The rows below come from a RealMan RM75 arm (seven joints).
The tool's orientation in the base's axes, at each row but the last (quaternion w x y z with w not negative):
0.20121 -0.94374 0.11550 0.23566
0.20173 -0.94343 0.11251 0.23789
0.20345 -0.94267 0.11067 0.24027
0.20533 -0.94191 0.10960 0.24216
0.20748 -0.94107 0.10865 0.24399
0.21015 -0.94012 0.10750 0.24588
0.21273 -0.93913 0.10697 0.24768
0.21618 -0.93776 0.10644 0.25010
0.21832 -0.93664 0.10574 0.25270
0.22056 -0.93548 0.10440 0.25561
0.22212 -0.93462 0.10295 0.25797
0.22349 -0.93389 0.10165 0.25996
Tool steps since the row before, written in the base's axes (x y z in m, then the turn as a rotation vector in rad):
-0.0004 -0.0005 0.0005 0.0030 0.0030 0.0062
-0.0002 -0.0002 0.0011 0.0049 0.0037 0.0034
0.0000 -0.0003 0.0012 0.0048 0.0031 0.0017
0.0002 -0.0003 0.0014 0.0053 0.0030 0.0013
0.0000 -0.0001 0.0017 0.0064 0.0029 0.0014
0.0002 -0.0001 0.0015 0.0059 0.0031 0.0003
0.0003 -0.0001 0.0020 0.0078 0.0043 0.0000
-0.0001 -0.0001 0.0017 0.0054 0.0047 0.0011
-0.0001 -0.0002 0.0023 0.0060 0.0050 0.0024
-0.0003 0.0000 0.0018 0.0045 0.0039 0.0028
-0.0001 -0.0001 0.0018 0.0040 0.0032 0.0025
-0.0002 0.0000 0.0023 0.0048 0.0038 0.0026
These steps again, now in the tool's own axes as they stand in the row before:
-0.0005 0.0004 -0.0005 -0.0008 -0.0056 -0.0049
-0.0007 -0.0001 -0.0009 0.0021 -0.0059 -0.0031
-0.0006 -0.0001 -0.0011 0.0029 -0.0048 -0.0020
-0.0005 -0.0003 -0.0013 0.0036 -0.0047 -0.0019
-0.0008 -0.0005 -0.0014 0.0045 -0.0050 -0.0025
-0.0006 -0.0005 -0.0013 0.0046 -0.0047 -0.0013
-0.0008 -0.0007 -0.0017 0.0063 -0.0062 -0.0013
-0.0010 -0.0005 -0.0013 0.0036 -0.0062 -0.0010
-0.0013 -0.0006 -0.0018 0.0034 -0.0071 -0.0021
-0.0012 -0.0006 -0.0013 0.0020 -0.0058 -0.0023
-0.0010 -0.0005 -0.0014 0.0018 -0.0049 -0.0022
-0.0014 -0.0008 -0.0017 0.0024 -0.0058 -0.0023

